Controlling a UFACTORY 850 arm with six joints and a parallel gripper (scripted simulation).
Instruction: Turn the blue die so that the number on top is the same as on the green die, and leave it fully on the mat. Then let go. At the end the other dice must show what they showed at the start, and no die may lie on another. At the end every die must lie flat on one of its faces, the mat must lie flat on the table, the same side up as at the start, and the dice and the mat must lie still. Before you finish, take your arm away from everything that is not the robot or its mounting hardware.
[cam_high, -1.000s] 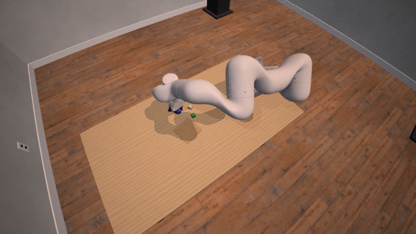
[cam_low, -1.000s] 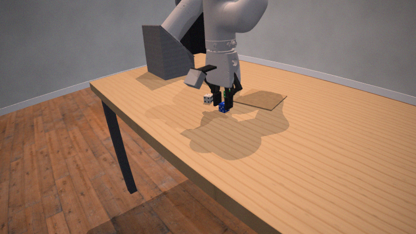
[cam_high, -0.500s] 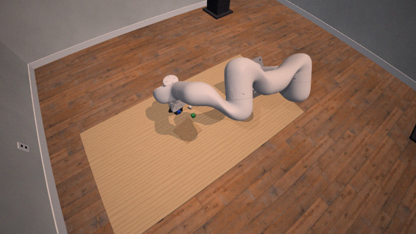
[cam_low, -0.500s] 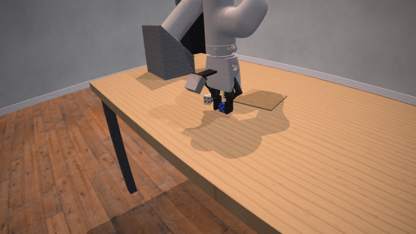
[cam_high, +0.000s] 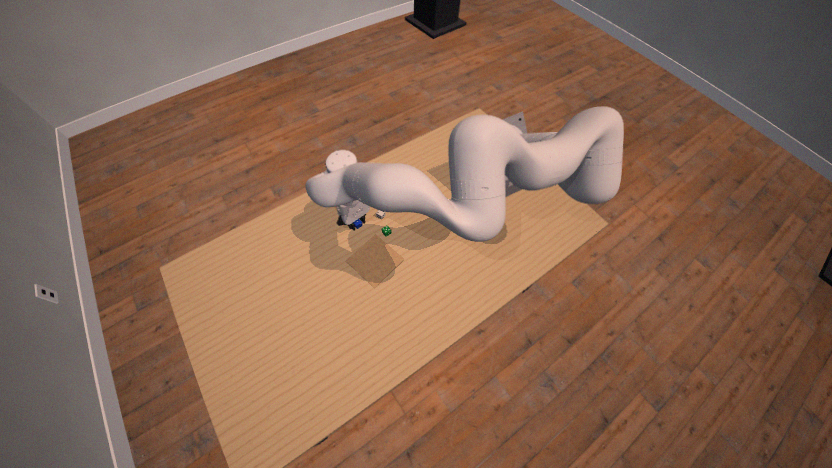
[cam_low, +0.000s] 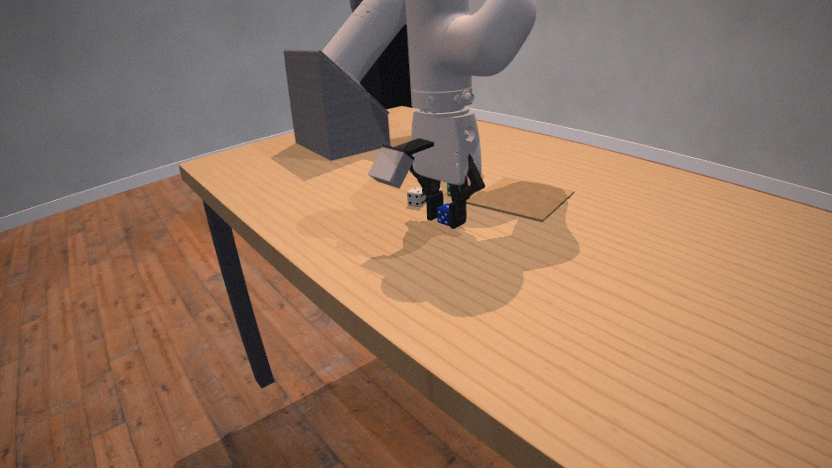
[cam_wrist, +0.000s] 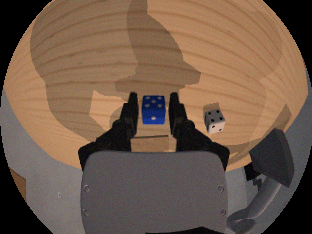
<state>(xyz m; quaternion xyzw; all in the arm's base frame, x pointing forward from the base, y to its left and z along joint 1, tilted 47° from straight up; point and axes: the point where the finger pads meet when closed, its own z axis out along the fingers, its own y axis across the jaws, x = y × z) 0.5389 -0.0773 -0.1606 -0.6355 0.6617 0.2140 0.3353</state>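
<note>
Now: the blue die 10 mm below my hand. Round my hand: white die 90 mm behind, 20 mm to the left, 10 mm below; then mat 30 mm ahead, 150 mm to the left, 20 mm below; then green die 60 mm behind, 90 mm to the left, 10 mm below.
</note>
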